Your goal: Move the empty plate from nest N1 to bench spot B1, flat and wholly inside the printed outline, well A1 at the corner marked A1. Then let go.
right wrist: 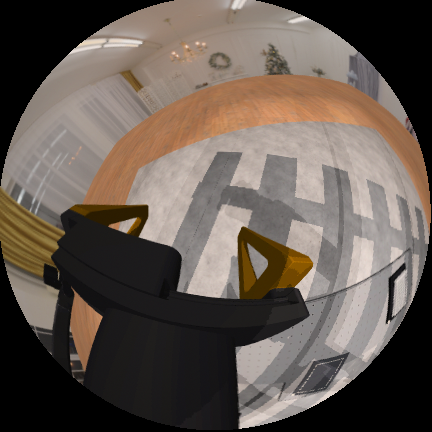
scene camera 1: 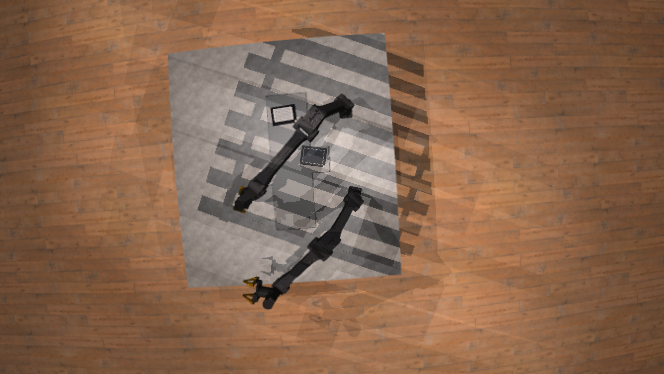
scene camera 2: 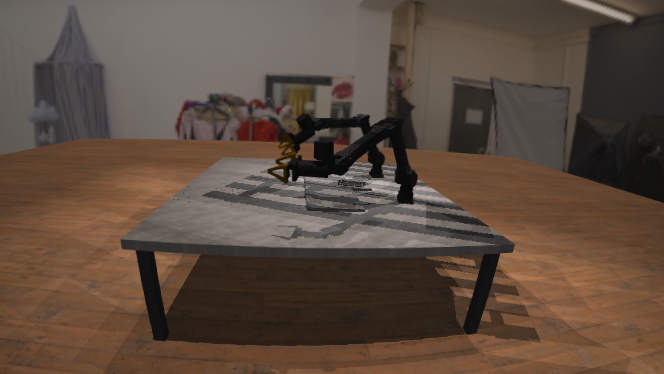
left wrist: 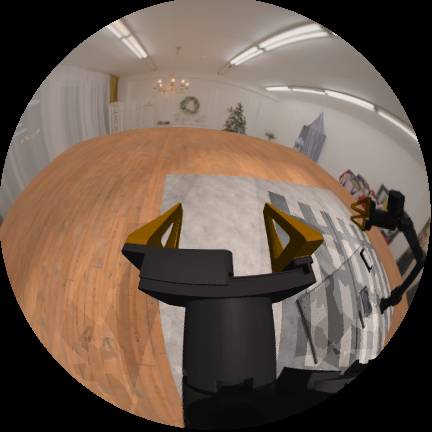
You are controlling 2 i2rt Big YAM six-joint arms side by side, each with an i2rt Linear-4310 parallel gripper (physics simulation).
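Frame: origin at the left arm's base, x up, y left, z back, level; centimetres.
Seen in the pictures: left gripper, between the fingertips: [scene camera 1: 243, 288] [scene camera 2: 271, 166] [left wrist: 223, 206]; right gripper, between the fingertips: [right wrist: 192, 221] [scene camera 2: 280, 151] [left wrist: 350, 211]; left arm's base, origin of its link: [scene camera 1: 353, 195] [scene camera 2: 404, 200]; right arm's base, origin of its link: [scene camera 1: 345, 109] [scene camera 2: 376, 175].
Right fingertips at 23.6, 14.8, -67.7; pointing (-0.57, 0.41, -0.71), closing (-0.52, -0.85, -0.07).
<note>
Pixels of each thing's top centre, then the offset from my right fingertips to it, as dx, dy, dz. "spot": a spot on its surface instead. Level surfaces: height alone.
- pale gridded plate, centre of its top: [scene camera 1: 282, 114] [left wrist: 367, 257] -19.7, -59.6, +10.9
- dark pad with a dashed outline, a spot on its surface: [scene camera 1: 314, 156] [left wrist: 366, 302] spot: -22.1, -36.0, +36.5
- grey table, height of its surface: dx -23.6
The pale gridded plate [scene camera 1: 283, 114] [right wrist: 399, 295] sits in a black-rimmed nest at the upper left of the right arm's elbow in scene camera 1. A dark pad with a dashed outline [scene camera 1: 314, 156] [left wrist: 366, 301] [right wrist: 321, 375] lies lower and to the right of it; the labels and the A1 mark are too small to read. My left gripper [scene camera 1: 245, 289] [scene camera 2: 273, 166] [left wrist: 223, 206] is open and empty, beyond the table's lower edge in scene camera 1. My right gripper [scene camera 1: 238, 200] [scene camera 2: 283, 143] [left wrist: 350, 211] [right wrist: 192, 221] is open and empty, raised over the table, left of and below the plate.
A grey table [scene camera 1: 200, 90] [scene camera 2: 210, 230] carries both arms. The right arm [scene camera 1: 282, 160] crosses over the area between the plate and the table's left part. The left arm [scene camera 1: 302, 265] reaches to the lower left. Striped shadows cover much of the table.
</note>
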